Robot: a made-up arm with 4 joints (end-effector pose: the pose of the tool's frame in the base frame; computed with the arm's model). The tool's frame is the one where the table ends.
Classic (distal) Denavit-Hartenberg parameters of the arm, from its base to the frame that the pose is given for. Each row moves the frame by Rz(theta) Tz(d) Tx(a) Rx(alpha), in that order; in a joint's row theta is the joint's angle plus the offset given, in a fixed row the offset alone. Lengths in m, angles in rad.
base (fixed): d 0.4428, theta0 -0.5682, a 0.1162, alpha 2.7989
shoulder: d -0.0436, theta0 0, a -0.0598, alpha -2.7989
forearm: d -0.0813, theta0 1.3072, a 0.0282, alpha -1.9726
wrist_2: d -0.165, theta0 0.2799, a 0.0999, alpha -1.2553
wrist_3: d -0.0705, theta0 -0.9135, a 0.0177, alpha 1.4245
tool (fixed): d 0.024, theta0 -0.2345, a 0, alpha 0
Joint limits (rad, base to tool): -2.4..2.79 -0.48..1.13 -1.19..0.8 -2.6..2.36
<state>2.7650 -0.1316 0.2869 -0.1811</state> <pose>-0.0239 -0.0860 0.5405 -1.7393 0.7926 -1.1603</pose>
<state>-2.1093 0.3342 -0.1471 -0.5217</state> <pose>0.0173 0.0364 0.5572 -1.8936 1.5009 -1.3361</pose>
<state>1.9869 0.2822 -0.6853 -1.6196</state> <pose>0.0792 -0.1033 0.6033 -1.7107 -1.2200 1.8624</pose>
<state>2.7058 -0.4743 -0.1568 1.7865</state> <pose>-0.0467 -0.0212 0.5464 0.1126 -1.5659 2.2212</pose>
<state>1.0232 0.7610 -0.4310 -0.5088</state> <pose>0.2364 -0.0270 0.5608 -1.2469 -1.8169 1.4807</pose>
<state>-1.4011 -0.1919 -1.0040 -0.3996</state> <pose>0.1827 -0.0147 0.5362 0.9330 -2.4513 0.8980</pose>
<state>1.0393 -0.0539 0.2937 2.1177</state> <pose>0.2095 -0.2145 0.5277 -1.8217 1.5109 -1.3368</pose>
